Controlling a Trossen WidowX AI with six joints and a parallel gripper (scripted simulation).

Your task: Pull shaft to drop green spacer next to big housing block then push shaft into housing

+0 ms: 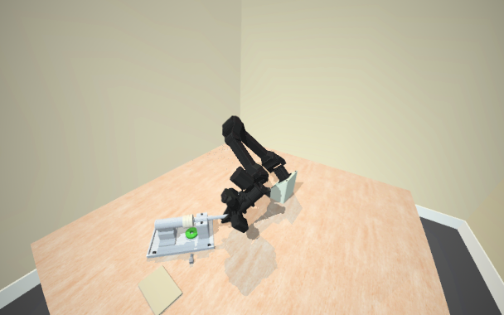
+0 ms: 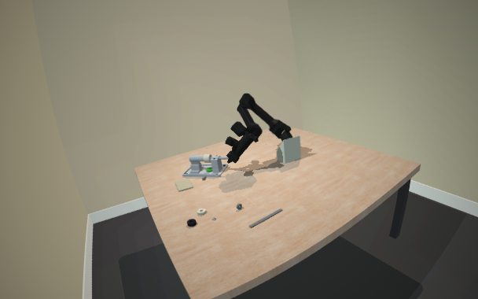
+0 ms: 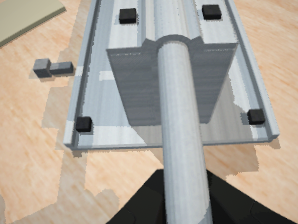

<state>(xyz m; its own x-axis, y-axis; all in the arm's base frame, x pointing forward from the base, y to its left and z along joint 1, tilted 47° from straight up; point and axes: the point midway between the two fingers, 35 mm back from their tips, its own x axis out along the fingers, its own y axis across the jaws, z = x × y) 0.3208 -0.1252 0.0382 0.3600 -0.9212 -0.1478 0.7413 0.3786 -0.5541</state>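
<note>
The grey shaft lies 3 cm ahead of my gripper tip, 3 cm to the right of it and 2 cm above it. From my gripper tip the other things lie so: tan square plate (27 cm ahead, 3 cm to the right, 5 cm below); cream spacer (8 cm ahead, 9 cm to the right, 2 cm above); green spacer (8 cm ahead, 9 cm to the right, 4 cm below).
</note>
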